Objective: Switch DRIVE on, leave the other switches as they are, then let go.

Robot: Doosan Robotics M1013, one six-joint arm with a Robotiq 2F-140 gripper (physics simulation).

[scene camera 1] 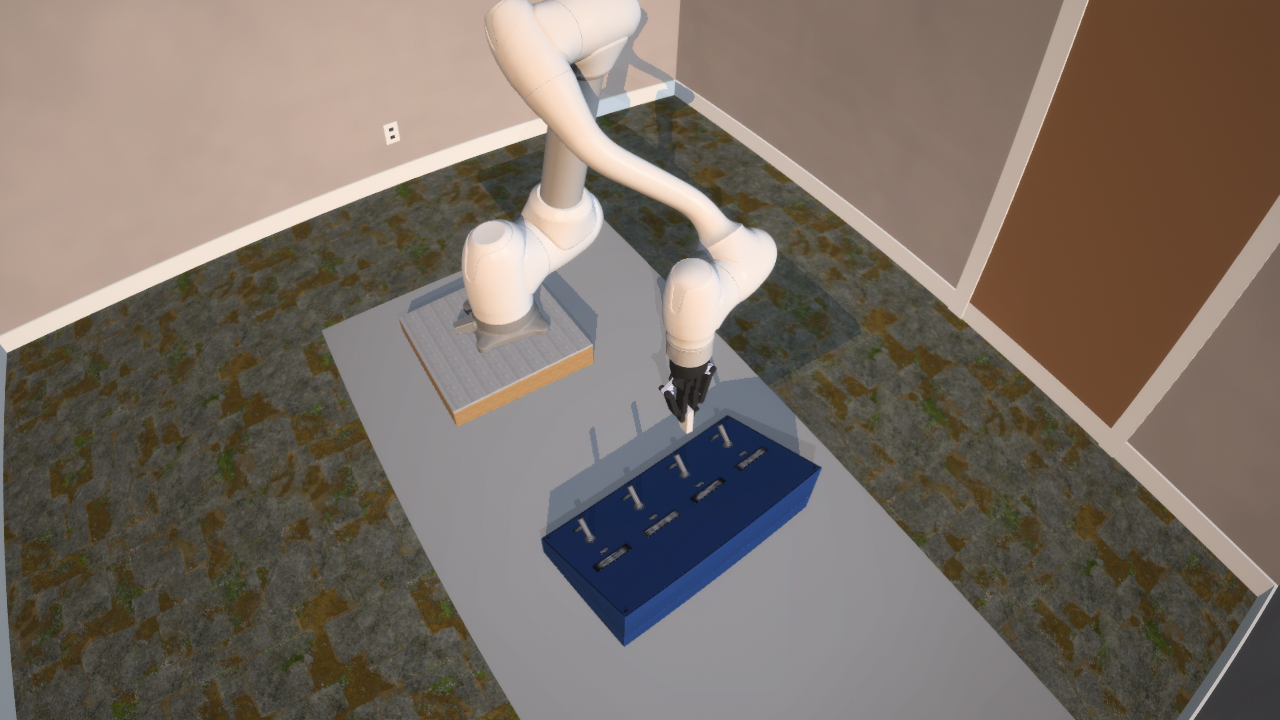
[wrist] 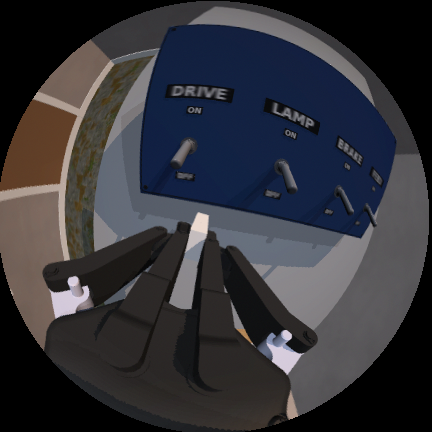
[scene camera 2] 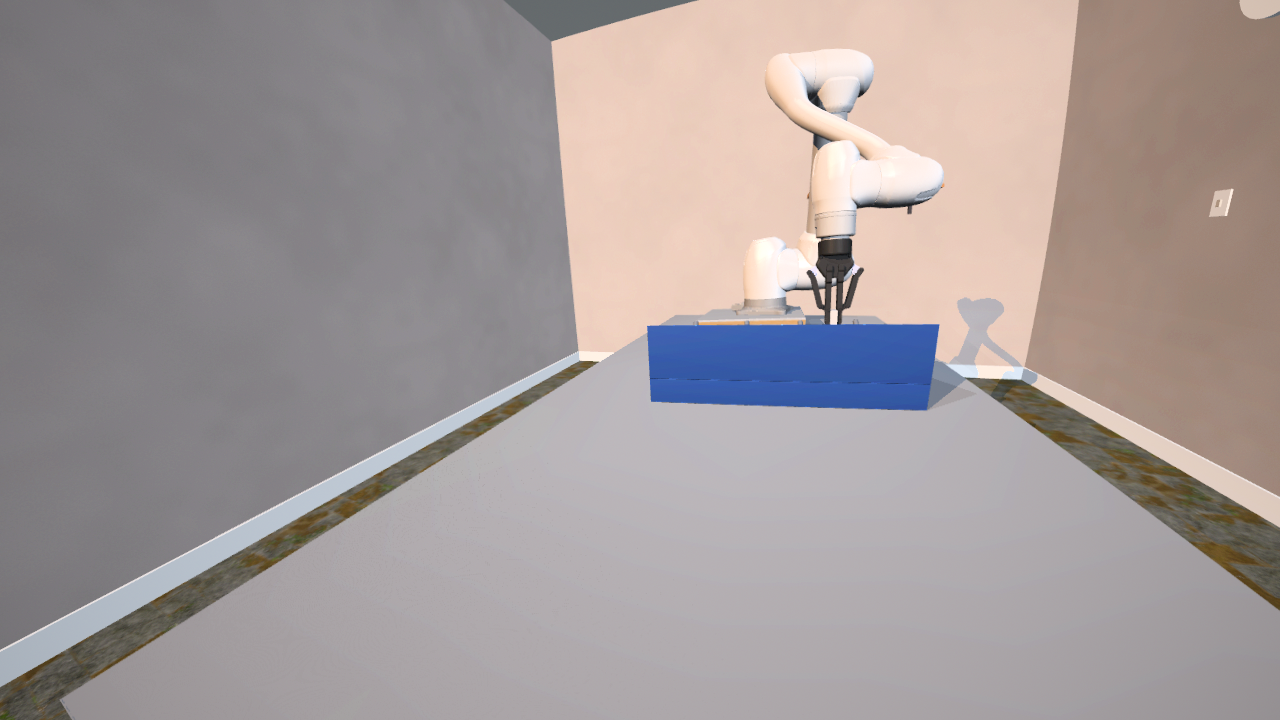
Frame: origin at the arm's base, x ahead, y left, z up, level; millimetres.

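Seen in the pictures: gripper, between the fingertips: point(scene camera 1: 685, 427) point(wrist: 199, 223); arm's base, origin of its link: point(scene camera 1: 505, 318) point(scene camera 2: 765, 312).
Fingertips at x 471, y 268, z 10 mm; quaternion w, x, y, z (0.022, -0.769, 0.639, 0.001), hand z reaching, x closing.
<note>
Offsets run from my fingertips to a thing's top centre. Level surfaces: height alone.
The blue switch box point(scene camera 1: 680, 537) point(scene camera 2: 792, 367) point(wrist: 225, 65) stands on the grey table. Its DRIVE switch {71 mm ahead, 53 mm left, 59 mm up} point(scene camera 1: 724, 436) point(wrist: 183, 153) is a grey lever tilted towards OFF. The LAMP switch {104 mm ahead, 62 mm right, 59 mm up} point(scene camera 1: 681, 465) point(wrist: 287, 177), the BRAKE switch {138 mm ahead, 178 mm right, 59 mm up} point(scene camera 1: 635, 497) point(wrist: 345, 200) and a fourth switch {172 mm ahead, 293 mm right, 59 mm up} point(scene camera 1: 585, 530) point(wrist: 370, 215) also lean to their OFF side; the fourth label is hard to read. My gripper point(scene camera 1: 687, 424) point(scene camera 2: 833, 317) point(wrist: 199, 223) is shut, pale at its tip, pointing down. It is on the robot's side of the box, beyond its OFF-side edge, near DRIVE and apart from the levers. The box's front hides the tip in scene camera 2.
The grey table {67 mm down} point(scene camera 1: 805, 626) point(scene camera 2: 626, 537) carries the box and, behind it, the arm's base plate point(scene camera 1: 496, 358) with wooden sides. The other levers stand in a row with DRIVE, LAMP closest to it. Walls surround the table.
</note>
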